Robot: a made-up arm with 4 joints. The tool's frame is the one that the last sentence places. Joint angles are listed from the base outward.
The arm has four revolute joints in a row. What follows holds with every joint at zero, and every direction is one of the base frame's.
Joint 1 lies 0.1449 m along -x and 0.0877 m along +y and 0.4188 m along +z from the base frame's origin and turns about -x.
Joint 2 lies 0.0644 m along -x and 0.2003 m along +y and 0.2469 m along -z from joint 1 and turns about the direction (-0.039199, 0.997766, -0.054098).
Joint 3 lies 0.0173 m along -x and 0.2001 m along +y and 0.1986 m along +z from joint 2 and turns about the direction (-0.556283, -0.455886, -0.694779).
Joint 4 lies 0.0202 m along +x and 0.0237 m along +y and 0.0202 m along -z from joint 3 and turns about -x.
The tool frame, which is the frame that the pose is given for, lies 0.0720 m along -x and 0.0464 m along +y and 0.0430 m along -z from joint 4; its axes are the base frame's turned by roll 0.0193, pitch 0.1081 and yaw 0.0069 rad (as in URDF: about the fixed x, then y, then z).
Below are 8 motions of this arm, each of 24 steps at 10 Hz.
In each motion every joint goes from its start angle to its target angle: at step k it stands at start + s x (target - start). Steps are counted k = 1, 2, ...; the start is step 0. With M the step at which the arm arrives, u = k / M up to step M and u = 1 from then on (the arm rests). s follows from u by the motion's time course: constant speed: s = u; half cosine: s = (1 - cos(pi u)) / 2; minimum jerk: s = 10 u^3 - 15 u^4 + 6 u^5.
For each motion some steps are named. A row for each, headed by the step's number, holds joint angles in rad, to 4 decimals.
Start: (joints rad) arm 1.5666 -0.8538 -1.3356 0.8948
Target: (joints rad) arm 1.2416 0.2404 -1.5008 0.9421
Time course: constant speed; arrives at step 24
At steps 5, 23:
5: 1.4989 -0.6258 -1.3700 0.9047
23: 1.2551 0.1948 -1.4939 0.9401

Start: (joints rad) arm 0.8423 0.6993 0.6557 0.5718
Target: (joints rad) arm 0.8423 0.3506 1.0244 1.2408
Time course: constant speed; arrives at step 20
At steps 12, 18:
12: 0.8423 0.4901 0.8769 0.9732
18: 0.8423 0.3855 0.9875 1.1739

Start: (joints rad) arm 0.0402 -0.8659 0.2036 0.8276
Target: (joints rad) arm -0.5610 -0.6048 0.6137 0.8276
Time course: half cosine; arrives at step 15
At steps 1, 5, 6, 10, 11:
1: 0.0336 -0.8630 0.2081 0.8276
5: -0.1101 -0.8006 0.3061 0.8276
6: -0.1675 -0.7757 0.3453 0.8276
10: -0.4107 -0.6701 0.5112 0.8276
11: -0.4615 -0.6480 0.5459 0.8276

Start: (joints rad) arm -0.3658 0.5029 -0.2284 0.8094
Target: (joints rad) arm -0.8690 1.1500 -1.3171 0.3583
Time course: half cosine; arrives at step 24
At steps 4, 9, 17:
4: -0.3995 0.5462 -0.3013 0.7792
9: -0.5211 0.7026 -0.5644 0.6702
17: -0.7706 1.0234 -1.1041 0.4465

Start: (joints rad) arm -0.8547 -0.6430 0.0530 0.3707
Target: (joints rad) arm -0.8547 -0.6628 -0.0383 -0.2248
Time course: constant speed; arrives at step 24
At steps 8, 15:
8: -0.8547 -0.6496 0.0226 0.1722
15: -0.8547 -0.6554 -0.0041 -0.0015

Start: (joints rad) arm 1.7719 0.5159 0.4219 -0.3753
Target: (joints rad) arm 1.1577 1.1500 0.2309 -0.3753
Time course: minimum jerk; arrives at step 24
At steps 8, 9, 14, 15, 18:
8: 1.6430 0.6490 0.3818 -0.3753
9: 1.6029 0.6904 0.3693 -0.3753
14: 1.3706 0.9302 0.2971 -0.3753
15: 1.3267 0.9755 0.2835 -0.3753
18: 1.2213 1.0844 0.2507 -0.3753

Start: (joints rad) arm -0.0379 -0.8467 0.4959 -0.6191
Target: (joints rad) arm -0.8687 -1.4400 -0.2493 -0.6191
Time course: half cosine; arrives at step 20
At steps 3, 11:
3: -0.0832 -0.8790 0.4553 -0.6191
11: -0.5183 -1.1898 0.0650 -0.6191

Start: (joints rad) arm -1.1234 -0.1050 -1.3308 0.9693
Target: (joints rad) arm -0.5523 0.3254 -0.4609 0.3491
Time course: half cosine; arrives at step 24
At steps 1, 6, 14, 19, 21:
1: -1.1210 -0.1032 -1.3271 0.9666
6: -1.0398 -0.0420 -1.2034 0.8785
14: -0.7639 0.1659 -0.7833 0.5789
19: -0.6113 0.2809 -0.5508 0.4132
21: -0.5740 0.3090 -0.4940 0.3727

